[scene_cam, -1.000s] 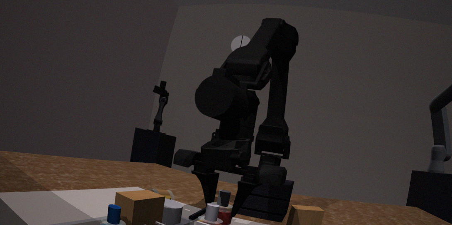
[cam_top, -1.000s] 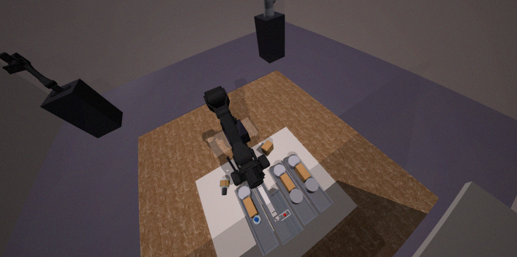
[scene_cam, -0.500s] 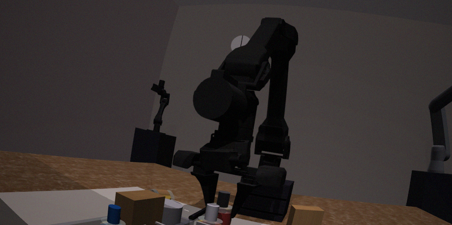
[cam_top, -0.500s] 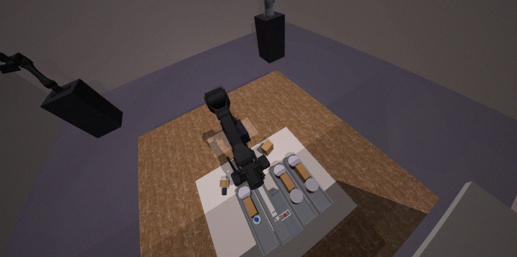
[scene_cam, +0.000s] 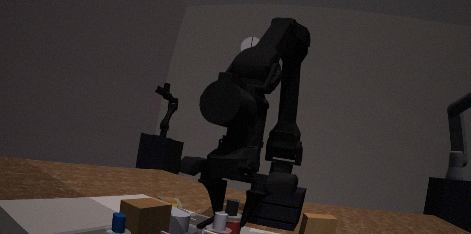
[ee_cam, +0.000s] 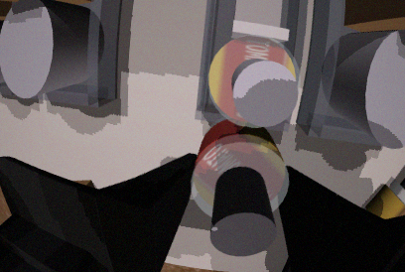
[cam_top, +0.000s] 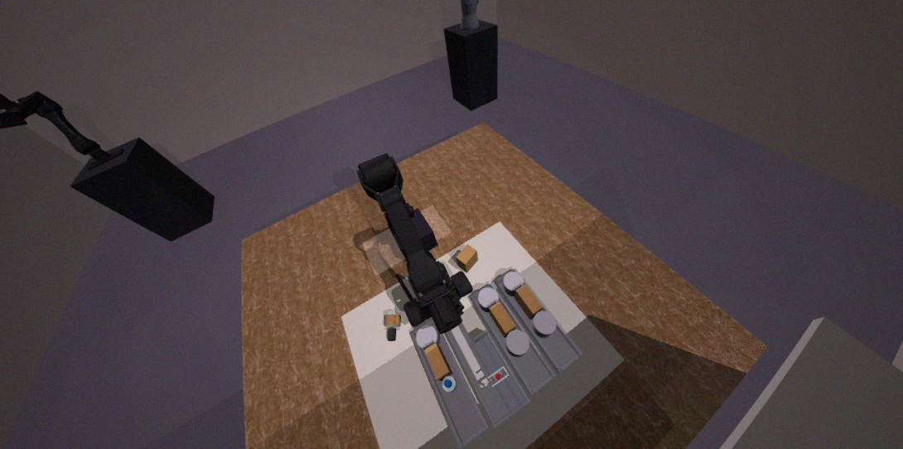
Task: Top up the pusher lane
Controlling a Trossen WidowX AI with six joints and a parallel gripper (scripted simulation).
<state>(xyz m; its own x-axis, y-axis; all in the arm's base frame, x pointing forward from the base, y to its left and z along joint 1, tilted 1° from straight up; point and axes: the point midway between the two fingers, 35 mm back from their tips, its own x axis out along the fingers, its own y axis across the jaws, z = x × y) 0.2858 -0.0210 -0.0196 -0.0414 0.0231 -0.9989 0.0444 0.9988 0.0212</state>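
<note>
The white mat lies 110 mm ahead of my gripper tip, 10 mm to the left of it and 50 mm below it. Also, from my gripper tip: brown cube (90 mm behind, 150 mm to the left, 10 mm below); then black rod (120 mm behind, 80 mm to the right, 40 mm below); then sprung lane (190 mm ahead, 20 mm to the left, 30 mm below).
</note>
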